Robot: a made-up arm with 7 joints.
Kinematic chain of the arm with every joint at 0, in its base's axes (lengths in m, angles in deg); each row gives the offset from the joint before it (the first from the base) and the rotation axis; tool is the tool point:
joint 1: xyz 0 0 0.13 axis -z
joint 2: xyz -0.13 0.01 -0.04 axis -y
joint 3: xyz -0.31 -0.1 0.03 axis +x
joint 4: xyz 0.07 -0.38 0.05 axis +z
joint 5: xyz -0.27 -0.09 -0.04 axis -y
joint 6: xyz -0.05 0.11 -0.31 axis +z
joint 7: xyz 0.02 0 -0.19 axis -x
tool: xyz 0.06 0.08 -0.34
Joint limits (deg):
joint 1: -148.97..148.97
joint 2: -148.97..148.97
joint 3: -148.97..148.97
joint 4: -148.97..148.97
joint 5: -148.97..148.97
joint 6: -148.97..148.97
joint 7: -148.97..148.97
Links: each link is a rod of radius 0.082 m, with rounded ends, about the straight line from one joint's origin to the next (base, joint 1, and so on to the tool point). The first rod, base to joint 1, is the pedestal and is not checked.
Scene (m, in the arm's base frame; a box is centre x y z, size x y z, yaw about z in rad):
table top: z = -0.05
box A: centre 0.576 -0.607 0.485 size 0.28 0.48 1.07 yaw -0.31
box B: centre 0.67 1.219 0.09 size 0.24 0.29 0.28 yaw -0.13
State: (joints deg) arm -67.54 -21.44 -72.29 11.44 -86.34 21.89 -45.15
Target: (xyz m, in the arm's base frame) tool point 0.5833 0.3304 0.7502
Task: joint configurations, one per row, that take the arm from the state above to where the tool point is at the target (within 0.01 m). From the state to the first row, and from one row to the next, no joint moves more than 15 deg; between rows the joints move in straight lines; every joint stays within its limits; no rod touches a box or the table.
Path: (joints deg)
1: -77.61 -27.27 -78.79 15.03 -78.01 12.26 -36.59
2: -87.67 -33.09 -85.28 18.61 -69.69 2.64 -28.03
3: -97.74 -38.92 -91.78 22.20 -61.36 -6.99 -19.47
4: -100.35 -50.87 -95.64 17.33 -51.28 -9.18 -28.22
5: -102.96 -62.81 -99.49 12.47 -41.19 -11.37 -36.96
6: -105.57 -74.75 -103.35 7.60 -31.10 -13.56 -45.71
7: -108.18 -86.70 -107.20 2.73 -21.01 -15.75 -54.46

